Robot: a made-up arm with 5 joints. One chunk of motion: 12 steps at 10 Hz.
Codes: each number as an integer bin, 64 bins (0 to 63) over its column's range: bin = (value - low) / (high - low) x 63, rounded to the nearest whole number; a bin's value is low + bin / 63 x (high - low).
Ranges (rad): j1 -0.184..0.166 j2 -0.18..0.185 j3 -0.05..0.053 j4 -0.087..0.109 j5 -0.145..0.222
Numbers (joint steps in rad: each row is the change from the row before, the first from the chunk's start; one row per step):
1: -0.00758 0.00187 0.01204 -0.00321 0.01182
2: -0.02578 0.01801 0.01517 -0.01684 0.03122
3: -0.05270 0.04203 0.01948 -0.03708 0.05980
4: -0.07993 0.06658 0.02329 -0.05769 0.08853
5: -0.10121 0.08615 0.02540 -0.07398 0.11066
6: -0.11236 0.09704 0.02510 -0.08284 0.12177
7: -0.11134 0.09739 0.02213 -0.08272 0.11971
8: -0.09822 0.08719 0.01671 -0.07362 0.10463
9: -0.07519 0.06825 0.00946 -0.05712 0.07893
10: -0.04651 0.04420 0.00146 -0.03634 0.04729
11: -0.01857 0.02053 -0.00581 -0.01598 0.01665
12: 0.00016 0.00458 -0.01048 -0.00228 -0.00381
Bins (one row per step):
1: 32 31 38 27 27
2: 28 34 40 23 30
3: 24 38 42 16 35
4: 19 43 45 9 40
5: 15 46 46 4 44
6: 13 48 46 1 46
7: 13 48 44 1 45
8: 15 46 41 4 43
9: 20 43 36 10 38
10: 25 39 31 16 33
11: 30 35 27 23 28
12: 33 32 24 27 24

